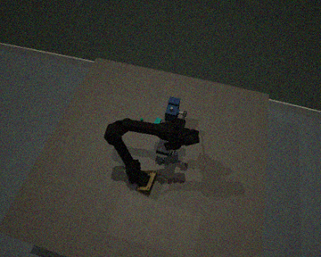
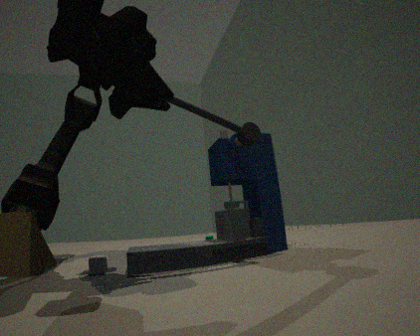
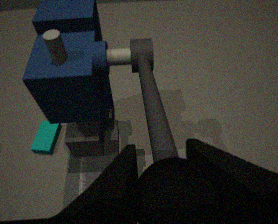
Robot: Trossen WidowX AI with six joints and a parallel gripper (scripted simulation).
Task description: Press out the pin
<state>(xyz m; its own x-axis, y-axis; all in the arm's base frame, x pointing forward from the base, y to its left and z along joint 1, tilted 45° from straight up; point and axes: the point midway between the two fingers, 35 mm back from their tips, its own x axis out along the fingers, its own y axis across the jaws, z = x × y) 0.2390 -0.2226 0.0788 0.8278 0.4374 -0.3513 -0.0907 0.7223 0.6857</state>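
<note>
The thin punch is 11 cm ahead of my gripper tip, 8 cm to the left of it and 9 cm below it. Also, from my gripper tip: pale round pin 11 cm ahead, 8 cm to the left, 17 cm below; teal block 13 cm ahead, 17 cm to the left, 22 cm below; dark lever 4 cm ahead, 1 cm to the left, 1 cm below.
</note>
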